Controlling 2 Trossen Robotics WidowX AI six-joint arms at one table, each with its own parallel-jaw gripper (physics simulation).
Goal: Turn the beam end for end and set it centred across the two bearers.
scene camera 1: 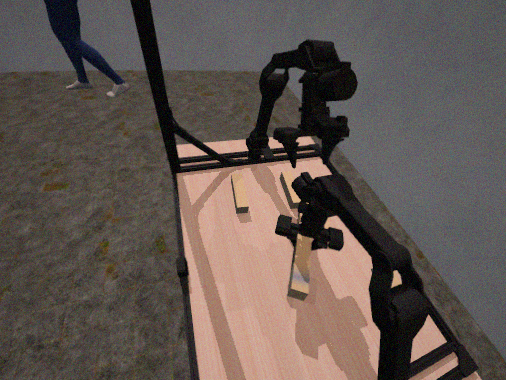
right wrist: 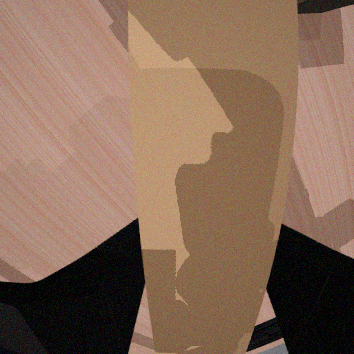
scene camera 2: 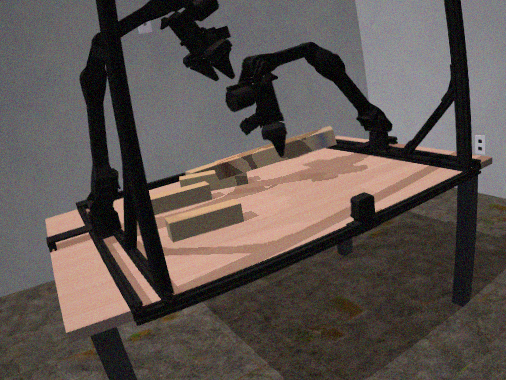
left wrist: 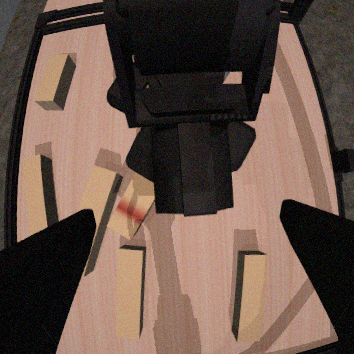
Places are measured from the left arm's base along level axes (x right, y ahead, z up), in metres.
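Pixels of known places: left gripper, fingertip midpoint: (scene camera 1: 309, 166) (scene camera 2: 225, 79) (left wrist: 188, 214); right gripper, fingertip midpoint: (scene camera 1: 301, 247) (right wrist: 201, 222) (scene camera 2: 281, 153); left arm's base at its link origin: (scene camera 1: 253, 155) (scene camera 2: 107, 233); right arm's base at its link origin: (scene camera 2: 379, 148).
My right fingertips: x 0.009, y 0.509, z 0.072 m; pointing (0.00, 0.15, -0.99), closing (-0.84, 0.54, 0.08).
Note:
Ahead of a thing's pixels: the offset from my right fingertips to its middle. "*": to the spot under its first point.
The long wooden beam @(dx -0.009, dy -0.015, dz +0.005 m) (scene camera 1: 301, 264) (scene camera 2: 308, 142) (right wrist: 168, 140) hangs just above the table in my right gripper (scene camera 1: 306, 238) (scene camera 2: 277, 145) (right wrist: 201, 222), which is shut on its middle. Its blue-marked end points at the near side in scene camera 1. Its red-marked end @(* dx -0.080, dy -0.125, dz +0.005 m) (left wrist: 130, 210) shows in the left wrist view. The two bearers @(dx +0.118, dy -0.301, dz -0.069 m) (scene camera 1: 239, 193) @(dx -0.104, dy -0.277, dz -0.069 m) (scene camera 1: 290, 188) (left wrist: 129, 291) (left wrist: 250, 295) lie parallel on the table beyond the beam; in scene camera 2 they are the two front blocks @(* dx +0.139, dy -0.308, dz -0.060 m) (scene camera 2: 204, 219) @(* dx -0.083, dy -0.278, dz -0.060 m) (scene camera 2: 181, 196). My left gripper (scene camera 1: 309, 156) (scene camera 2: 214, 68) (left wrist: 188, 214) is open and empty, high above the bearers.
Spare wooden blocks @(dx -0.276, dy +0.173, dz -0.068 m) (left wrist: 56, 81) @(dx -0.288, dy -0.095, dz -0.069 m) (left wrist: 35, 193) @(dx -0.171, dy -0.141, dz -0.066 m) (left wrist: 100, 197) lie along the table's edge beside the bearers. A black frame post (scene camera 1: 155, 87) (scene camera 2: 123, 151) stands at the table's corner. A small black clamp (scene camera 2: 362, 205) sits on the front rail. A person (scene camera 1: 85, 56) walks in the background.

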